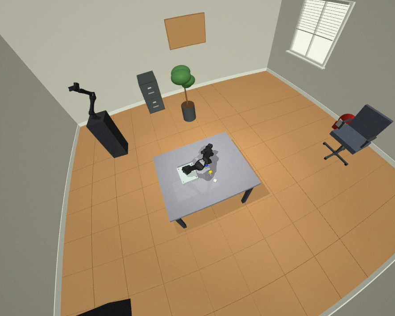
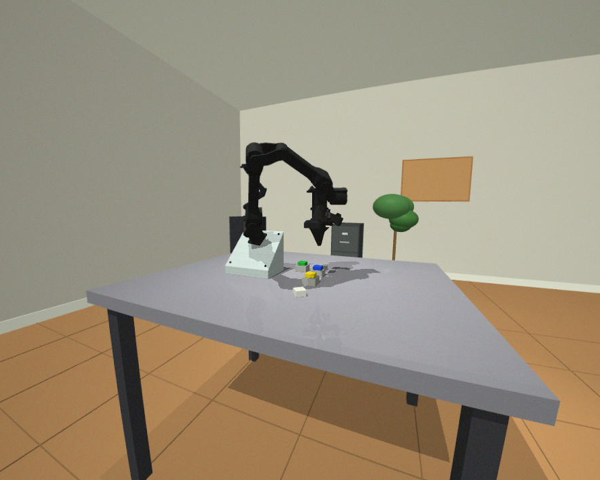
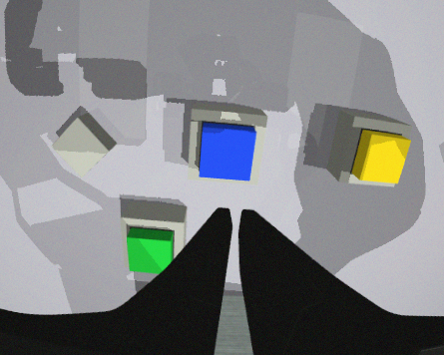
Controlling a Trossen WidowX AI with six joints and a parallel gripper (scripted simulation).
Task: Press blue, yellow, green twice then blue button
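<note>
Now: the yellow button 10 mm ahead of my gripper tip, 110 mm to the right of it and 90 mm below it. From my gripper tip the other things lie so: blue button (90 mm below); green button (90 mm behind, 40 mm to the left, 90 mm below).
</note>
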